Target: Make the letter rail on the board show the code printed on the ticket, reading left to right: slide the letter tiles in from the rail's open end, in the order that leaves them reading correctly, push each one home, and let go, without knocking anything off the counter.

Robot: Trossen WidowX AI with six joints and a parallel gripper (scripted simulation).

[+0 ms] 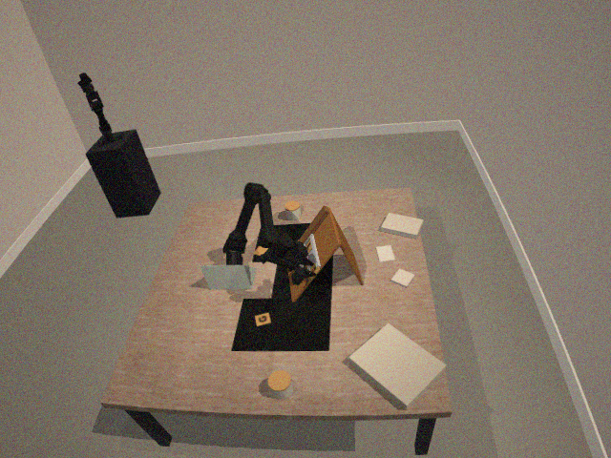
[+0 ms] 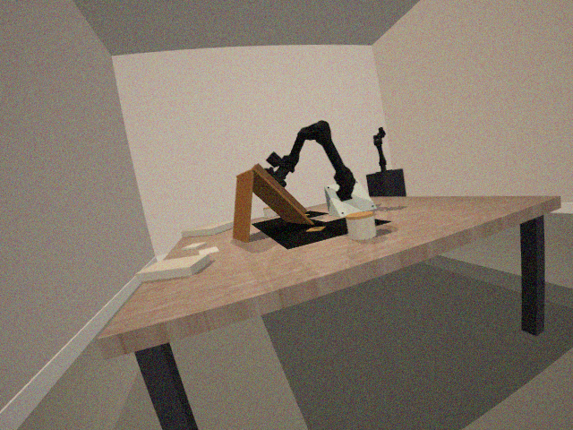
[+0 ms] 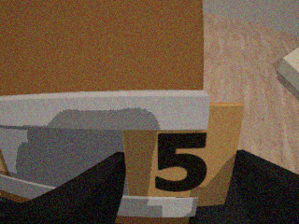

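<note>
The white ticket is 100 mm to the left of my gripper tip, 80 mm below it and 80 mm behind it. The rest, counted from my gripper tip: orange tile: right at my gripper tip; then black mat: 170 mm behind, 160 mm below, 110 mm to the left.
</note>
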